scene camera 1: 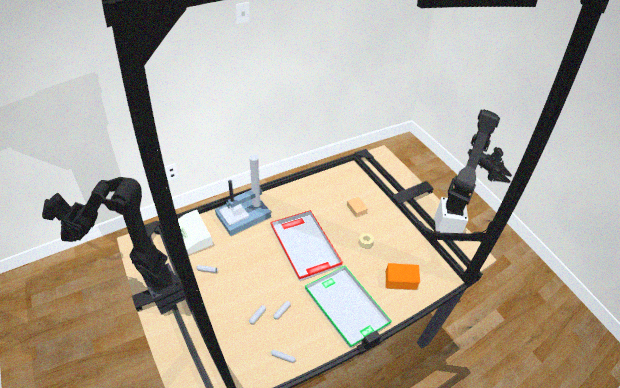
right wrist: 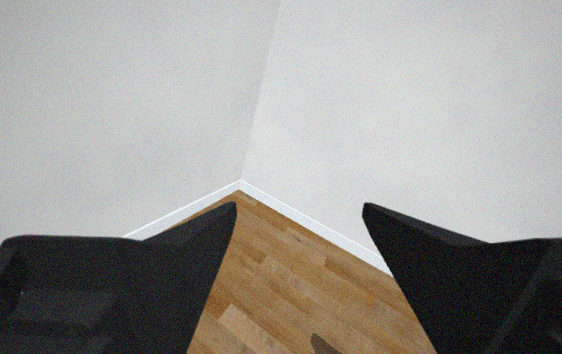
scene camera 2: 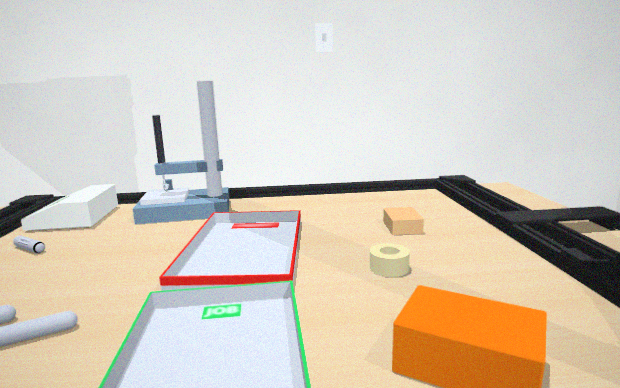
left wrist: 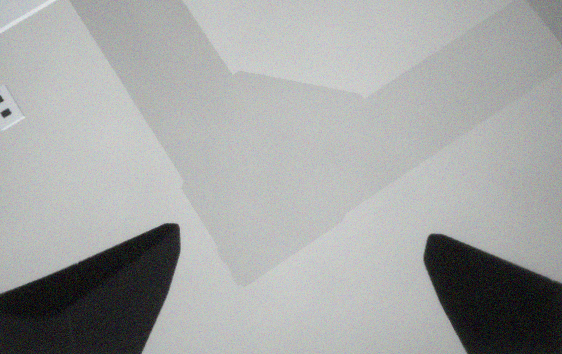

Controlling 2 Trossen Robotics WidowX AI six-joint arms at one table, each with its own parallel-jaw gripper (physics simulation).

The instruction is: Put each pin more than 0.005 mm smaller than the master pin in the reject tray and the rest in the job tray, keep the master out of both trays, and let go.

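Where they show: left gripper, between the fingertips: [left wrist: 304, 241]; right gripper, between the fingertips: [scene camera 1: 510, 179] [right wrist: 299, 208]; left arm's base, origin of its link: [scene camera 1: 160, 280]; right arm's base, origin of its link: [scene camera 1: 454, 208].
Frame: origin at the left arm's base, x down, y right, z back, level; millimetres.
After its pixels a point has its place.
The master pin [scene camera 1: 206, 269] @(x 85, y -22, z -162 mm) [scene camera 2: 29, 245] @(x 87, y -8, z -177 mm), grey with a dark ring near one end, lies beside the white wedge-shaped block. Two plain grey pins, one [scene camera 1: 257, 314] @(x 84, y 212, z -218 mm) [scene camera 2: 6, 314] @(x 89, y 205, z -251 mm) and another [scene camera 1: 282, 310] @(x 84, y 241, z -290 mm) [scene camera 2: 37, 329] @(x 89, y 242, z -298 mm), lie side by side left of the job tray. A third plain pin [scene camera 1: 283, 356] @(x 83, y 374, z -204 mm) lies near the front edge. The red-rimmed reject tray [scene camera 1: 285, 250] @(x 79, y 54, z -426 mm) [scene camera 2: 225, 280] @(x 85, y 184, z -479 mm) and green-rimmed job tray [scene camera 1: 328, 316] @(x 79, y 338, z -392 mm) [scene camera 2: 225, 295] @(x 90, y 211, z -479 mm) hold no pins. My left gripper [left wrist: 304, 241] @(x -120, y -362, z 207 mm) is open and empty, raised beyond the table's left side. My right gripper [right wrist: 299, 208] @(x -15, y 346, z -1359 mm) is open and empty, raised beyond the right side.
A blue gauge stand [scene camera 1: 243, 220] @(x 70, y -132, z -371 mm) [scene camera 2: 182, 207] @(x 75, y -116, z -395 mm) with a tall column stands at the back, beside the white block [scene camera 1: 199, 234] @(x 51, y -142, z -201 mm) [scene camera 2: 75, 209] @(x 63, y -115, z -210 mm). Right of the trays are a tan block [scene camera 1: 357, 206] @(x 75, y 32, z -757 mm) [scene camera 2: 403, 221] @(x 79, y 57, z -752 mm), a cream ring [scene camera 1: 366, 246] @(x 89, y 188, z -670 mm) [scene camera 2: 389, 266] @(x 86, y 192, z -677 mm) and an orange box [scene camera 1: 403, 276] @(x 53, y 373, z -668 mm) [scene camera 2: 470, 330] @(x 53, y 381, z -669 mm). Black frame posts rise around the table.
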